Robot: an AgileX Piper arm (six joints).
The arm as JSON. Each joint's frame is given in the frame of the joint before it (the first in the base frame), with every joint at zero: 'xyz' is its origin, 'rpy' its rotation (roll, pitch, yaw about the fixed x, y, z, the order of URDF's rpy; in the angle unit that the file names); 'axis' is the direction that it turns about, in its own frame. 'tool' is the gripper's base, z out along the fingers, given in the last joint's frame.
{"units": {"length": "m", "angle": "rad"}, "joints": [
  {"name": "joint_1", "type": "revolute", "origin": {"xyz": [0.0, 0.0, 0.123], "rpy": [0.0, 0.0, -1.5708]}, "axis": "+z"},
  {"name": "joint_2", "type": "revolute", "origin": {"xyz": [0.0, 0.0, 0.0], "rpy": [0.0, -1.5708, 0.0]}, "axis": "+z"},
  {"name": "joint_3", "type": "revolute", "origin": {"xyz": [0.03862, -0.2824, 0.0], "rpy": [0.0, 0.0, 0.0]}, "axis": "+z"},
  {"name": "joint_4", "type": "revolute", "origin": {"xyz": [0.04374, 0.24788, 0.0], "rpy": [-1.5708, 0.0, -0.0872]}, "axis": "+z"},
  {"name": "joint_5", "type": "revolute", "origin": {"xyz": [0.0, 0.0, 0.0], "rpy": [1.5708, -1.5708, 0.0]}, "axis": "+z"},
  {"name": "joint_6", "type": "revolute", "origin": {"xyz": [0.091, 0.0, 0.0], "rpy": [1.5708, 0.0, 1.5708]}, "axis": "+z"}
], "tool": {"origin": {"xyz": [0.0, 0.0, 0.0], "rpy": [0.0, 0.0, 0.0]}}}
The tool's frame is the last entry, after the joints.
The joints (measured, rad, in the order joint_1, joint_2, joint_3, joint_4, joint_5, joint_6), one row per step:
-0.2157, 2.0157, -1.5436, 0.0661, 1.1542, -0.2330
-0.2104, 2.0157, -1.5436, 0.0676, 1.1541, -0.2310
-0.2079, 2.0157, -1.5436, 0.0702, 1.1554, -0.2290
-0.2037, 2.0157, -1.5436, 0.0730, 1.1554, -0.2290
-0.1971, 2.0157, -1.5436, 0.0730, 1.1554, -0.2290
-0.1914, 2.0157, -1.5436, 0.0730, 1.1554, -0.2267
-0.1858, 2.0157, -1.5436, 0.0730, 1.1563, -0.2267
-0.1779, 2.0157, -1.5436, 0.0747, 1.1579, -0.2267
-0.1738, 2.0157, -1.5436, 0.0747, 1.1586, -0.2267
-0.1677, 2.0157, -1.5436, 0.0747, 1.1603, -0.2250
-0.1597, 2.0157, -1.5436, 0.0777, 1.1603, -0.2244
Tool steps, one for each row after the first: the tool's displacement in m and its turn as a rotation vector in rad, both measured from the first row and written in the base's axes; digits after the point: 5 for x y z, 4 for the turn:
0.00046, 0.00220, 0.00001, 0.0014, -0.0003, 0.0027
0.00059, 0.00342, 0.00002, 0.0042, 0.0006, 0.0023
0.00096, 0.00529, 0.00003, 0.0067, 0.0001, 0.0055
0.00145, 0.00789, 0.00003, 0.0067, 0.0001, 0.0121
0.00185, 0.01013, 0.00003, 0.0068, 0.0002, 0.0155
0.00216, 0.01235, 0.00003, 0.0070, 0.0011, 0.0212
0.00257, 0.01564, 0.00004, 0.0089, 0.0024, 0.0285
0.00277, 0.01727, 0.00004, 0.0090, 0.0031, 0.0327
0.00299, 0.01971, 0.00003, 0.0095, 0.0049, 0.0372
0.00351, 0.02311, 0.00005, 0.0122, 0.0044, 0.0435

